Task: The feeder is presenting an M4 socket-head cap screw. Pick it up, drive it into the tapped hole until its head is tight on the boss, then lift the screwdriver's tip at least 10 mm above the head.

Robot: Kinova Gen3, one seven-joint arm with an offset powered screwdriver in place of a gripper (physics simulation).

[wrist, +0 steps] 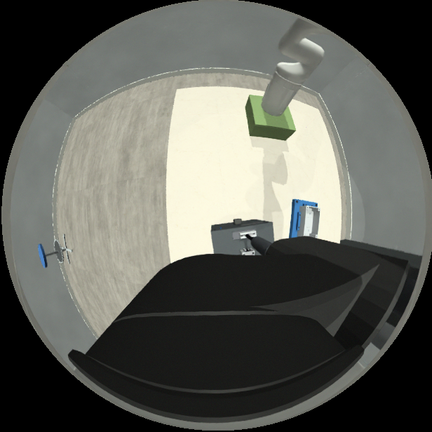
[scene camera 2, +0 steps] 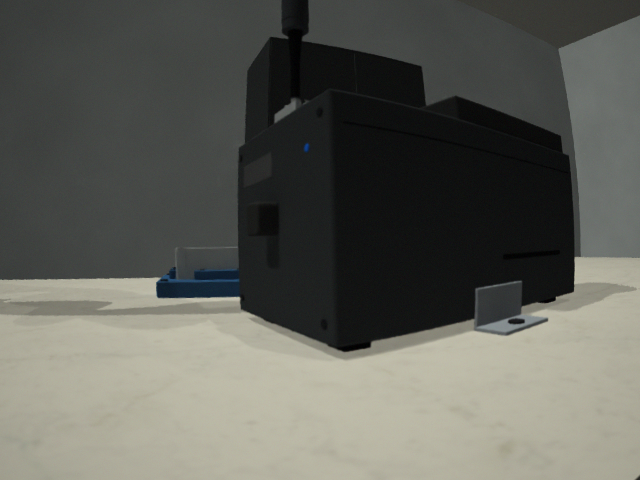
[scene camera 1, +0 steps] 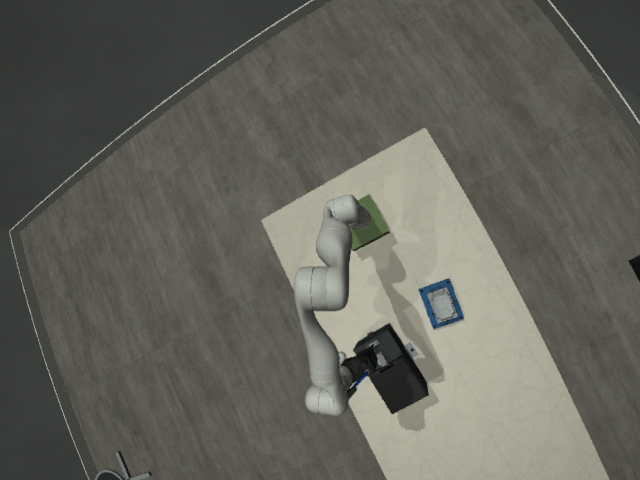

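The black feeder (scene camera 1: 400, 387) (scene camera 2: 444, 217) (wrist: 223, 242) stands on the table, with a small silver presenting block (scene camera 2: 286, 111) on its top. My screwdriver's tip (scene camera 2: 295, 97) (wrist: 247, 236) points down and is at the silver block, touching it or nearly so. The M4 screw cannot be made out; whether it is on the tip is hidden at the block. A light grey housing (scene camera 1: 442, 304) (scene camera 2: 206, 256) (wrist: 309, 220) sits in a blue fixture (scene camera 1: 428, 308) (scene camera 2: 199, 289) (wrist: 295, 220), apart from the feeder. The boss and the tapped hole are too small to tell.
The arm stands on a green block (scene camera 1: 376, 225) (wrist: 271, 131). A small grey angle bracket (scene camera 1: 411, 350) (scene camera 2: 498, 304) lies beside the feeder. A taller black box (scene camera 2: 330, 67) rises from the feeder's top behind the tip. A stool (wrist: 59, 251) stands on the floor.
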